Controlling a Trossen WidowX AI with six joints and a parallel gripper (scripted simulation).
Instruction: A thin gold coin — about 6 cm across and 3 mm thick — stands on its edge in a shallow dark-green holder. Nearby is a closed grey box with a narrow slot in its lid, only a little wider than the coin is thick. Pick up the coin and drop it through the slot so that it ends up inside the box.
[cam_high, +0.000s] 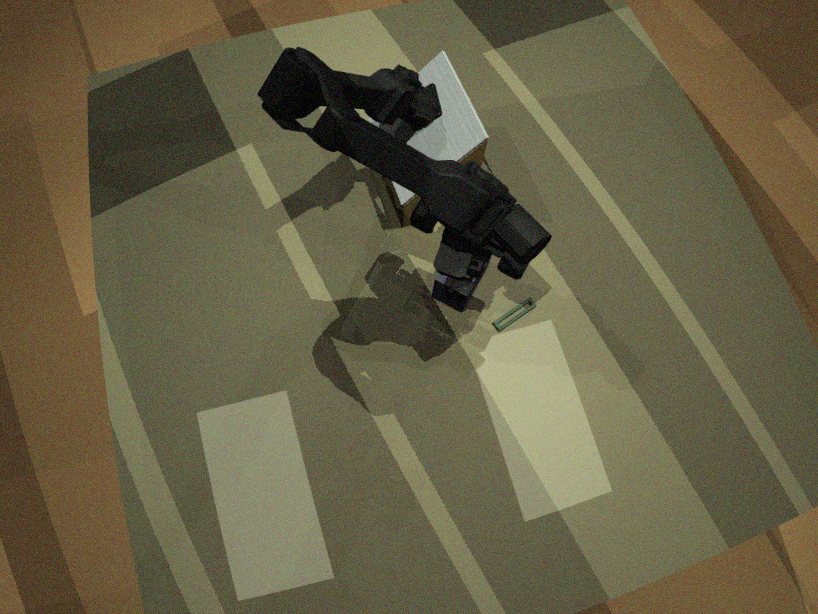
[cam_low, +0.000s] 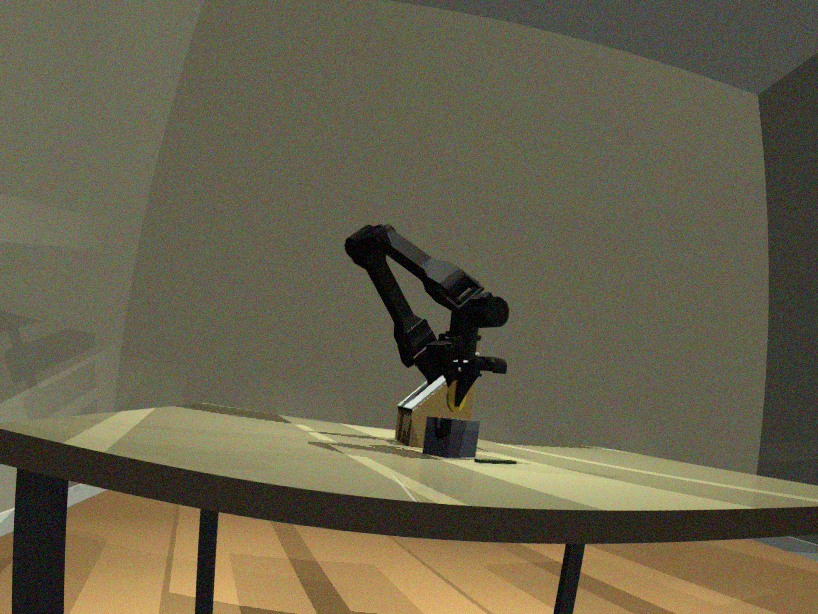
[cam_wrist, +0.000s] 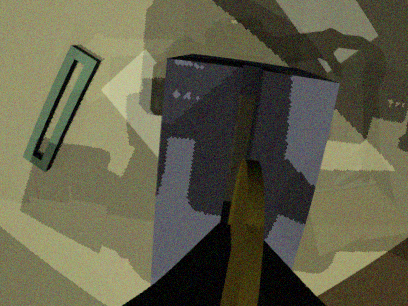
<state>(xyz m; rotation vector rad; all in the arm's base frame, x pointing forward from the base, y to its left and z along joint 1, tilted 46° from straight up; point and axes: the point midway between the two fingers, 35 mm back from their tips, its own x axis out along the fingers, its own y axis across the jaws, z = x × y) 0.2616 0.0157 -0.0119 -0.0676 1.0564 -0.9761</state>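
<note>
My gripper tip is 20 mm below the gold coin.
</note>
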